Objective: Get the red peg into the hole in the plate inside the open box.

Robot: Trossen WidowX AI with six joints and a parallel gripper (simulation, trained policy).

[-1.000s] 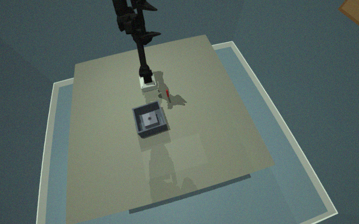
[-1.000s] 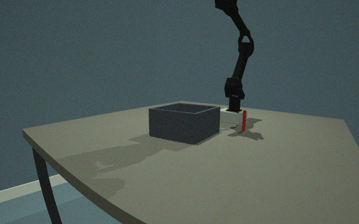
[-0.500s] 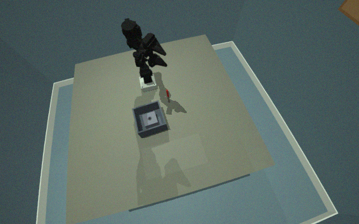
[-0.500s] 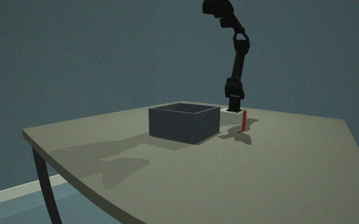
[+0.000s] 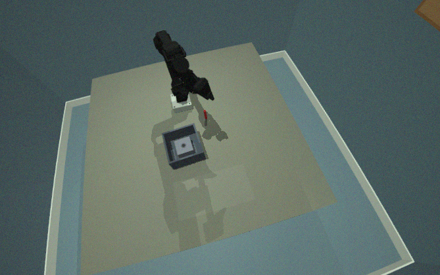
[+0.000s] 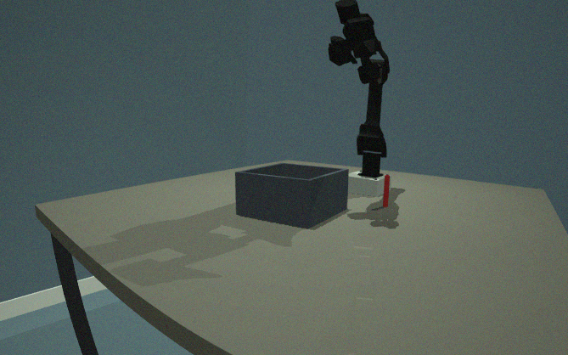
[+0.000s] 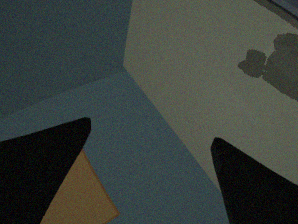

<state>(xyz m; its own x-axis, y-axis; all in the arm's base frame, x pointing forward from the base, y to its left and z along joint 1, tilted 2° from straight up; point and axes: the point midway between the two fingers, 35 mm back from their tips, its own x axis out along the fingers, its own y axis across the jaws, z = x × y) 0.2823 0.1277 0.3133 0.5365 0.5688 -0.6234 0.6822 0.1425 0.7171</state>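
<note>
Now: gripper tip 130 mm past the red peg, 30 mm to the left of it and 300 mm above it. Round my gripper tip: dark grey box (50 mm ahead, 190 mm to the right, 310 mm below); then plate (50 mm ahead, 190 mm to the right, 290 mm below).
</note>
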